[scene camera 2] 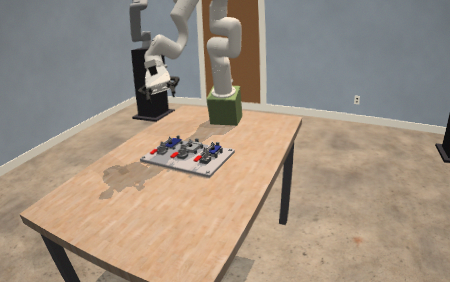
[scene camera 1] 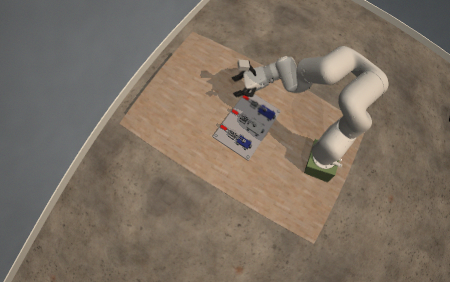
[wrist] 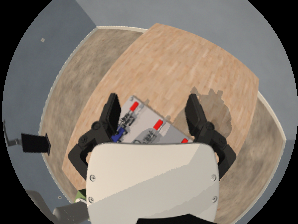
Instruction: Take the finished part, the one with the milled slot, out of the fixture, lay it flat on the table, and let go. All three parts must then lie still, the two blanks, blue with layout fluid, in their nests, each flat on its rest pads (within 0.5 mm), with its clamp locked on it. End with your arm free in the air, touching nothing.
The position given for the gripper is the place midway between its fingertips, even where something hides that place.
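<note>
Scene camera 1 gives you a grey fixture plate (scene camera 1: 232,122). In scene camera 2 there's the gripper (scene camera 2: 161,98), along with the grey fixture plate (scene camera 2: 187,165). The wrist view has the gripper (wrist: 153,101) too, and the grey fixture plate (wrist: 145,118) as well.
</note>
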